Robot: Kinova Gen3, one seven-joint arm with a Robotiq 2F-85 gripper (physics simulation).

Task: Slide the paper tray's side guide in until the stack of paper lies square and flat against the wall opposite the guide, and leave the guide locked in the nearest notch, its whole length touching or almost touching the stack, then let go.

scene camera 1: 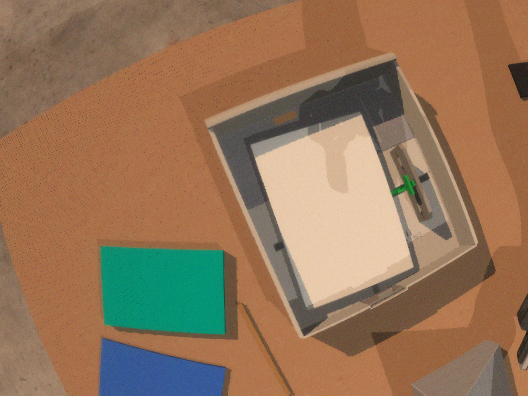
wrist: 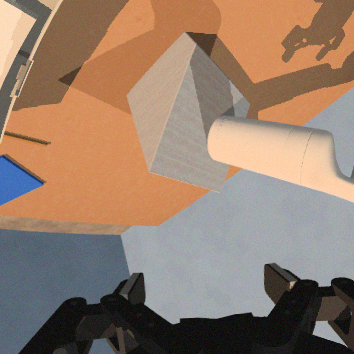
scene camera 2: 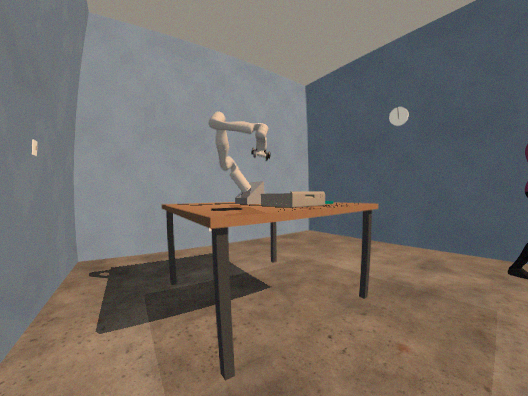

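Seen in the pictures: gripper, between the fingertips: point(wrist: 204, 282) point(scene camera 2: 260, 158); arm's base, origin of its link: point(wrist: 221, 137) point(scene camera 2: 246, 189).
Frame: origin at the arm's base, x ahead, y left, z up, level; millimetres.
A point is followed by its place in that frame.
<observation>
The paper tray point(scene camera 1: 300, 90) {x 631, y 180, z -30 mm} point(scene camera 2: 277, 199) {x 534, y -3, z -78 mm} point(wrist: 47, 25) {x 334, y 55, z -39 mm} is a pale box with a dark floor. The cream paper stack point(scene camera 1: 345, 230) {x 432, y 164, z -84 mm} point(wrist: 12, 30) {x 364, y 103, z -83 mm} lies in it, slightly skewed to the walls, with lower sheets peeking out at its upper left. A gap separates it from the left wall, wider at the top than at the bottom. The side guide point(scene camera 1: 402, 160) {x 506, y 53, z -64 mm}, a narrow brownish bar with a green latch point(scene camera 1: 410, 185) {x 466, y 60, z -42 mm}, stands between stack and right wall, with a gap to the stack. My gripper point(scene camera 2: 261, 154) {x 219, y 33, z 237 mm} point(wrist: 204, 282) {x 219, y 33, z 237 mm} is open and empty, high above the table, away from the tray.
A green block point(scene camera 1: 162, 290) {x 411, y 446, z -106 mm}, a blue block point(scene camera 1: 160, 370) {x 282, y 494, z -116 mm} point(wrist: 17, 180) {x 201, y 460, z -115 mm} and a thin brown stick point(scene camera 1: 265, 347) {x 286, y 319, z -117 mm} point(wrist: 27, 138) {x 239, y 309, z -120 mm} lie beside the tray. A grey wedge-shaped base point(scene camera 1: 465, 375) {x 147, y 30, z -32 mm} point(wrist: 170, 120) {x 139, y 36, z 15 mm} carries the arm. A black flat thing point(scene camera 1: 521, 80) {x 610, y -301, z -115 mm} point(scene camera 2: 227, 209) {x 638, y -363, z -120 mm} lies on the table point(scene camera 2: 192, 212) {x 689, y -547, z -123 mm}.
</observation>
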